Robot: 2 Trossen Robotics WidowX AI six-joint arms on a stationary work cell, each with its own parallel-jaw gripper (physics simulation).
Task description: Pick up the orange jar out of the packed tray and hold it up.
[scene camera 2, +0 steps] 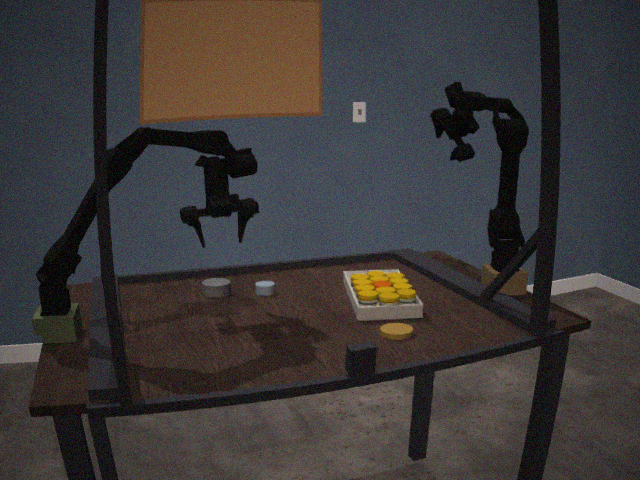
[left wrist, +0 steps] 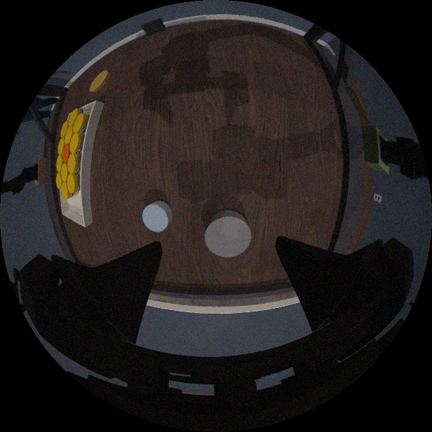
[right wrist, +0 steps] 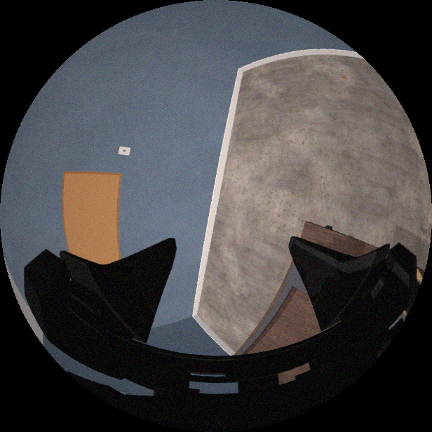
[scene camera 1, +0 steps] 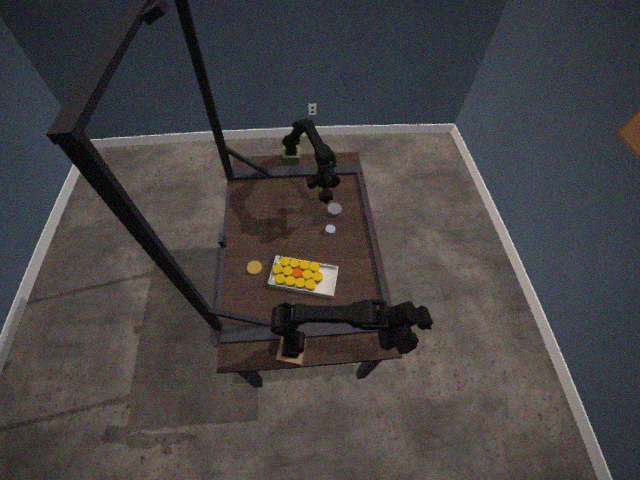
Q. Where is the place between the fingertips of my left gripper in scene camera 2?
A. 222,244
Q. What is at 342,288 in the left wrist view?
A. My left gripper.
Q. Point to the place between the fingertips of my right gripper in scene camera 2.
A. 444,148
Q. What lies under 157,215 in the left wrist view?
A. A light blue disc.
